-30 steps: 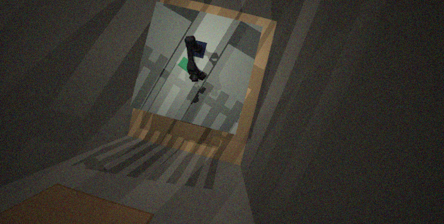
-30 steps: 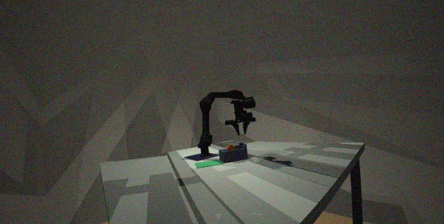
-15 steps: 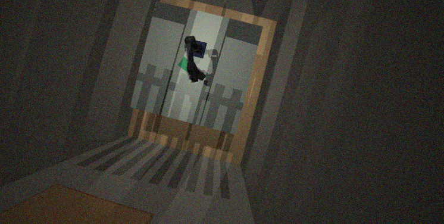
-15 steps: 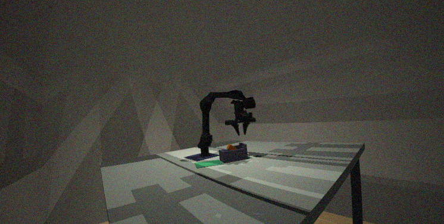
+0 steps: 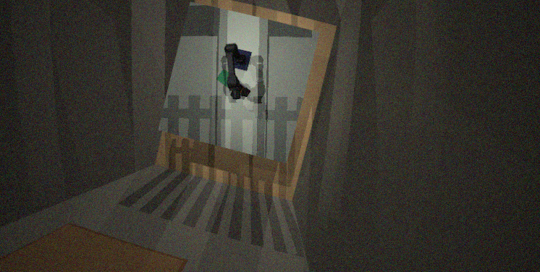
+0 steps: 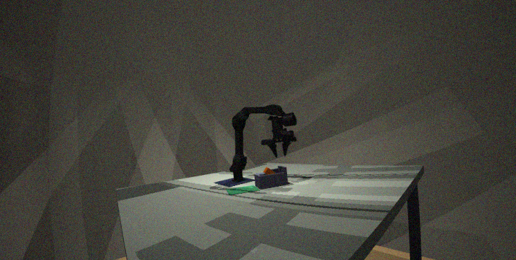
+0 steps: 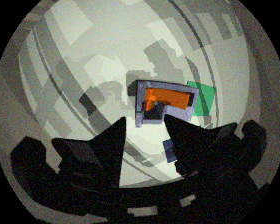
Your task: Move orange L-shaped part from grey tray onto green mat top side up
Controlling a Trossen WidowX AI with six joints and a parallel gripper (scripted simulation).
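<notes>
My gripper tip is 100 mm above the orange L-shaped part, 40 mm to the left of it and 10 mm past it. From my gripper tip the other things lie so: green mat: 210 mm to the right, 160 mm below, 50 mm behind.
</notes>
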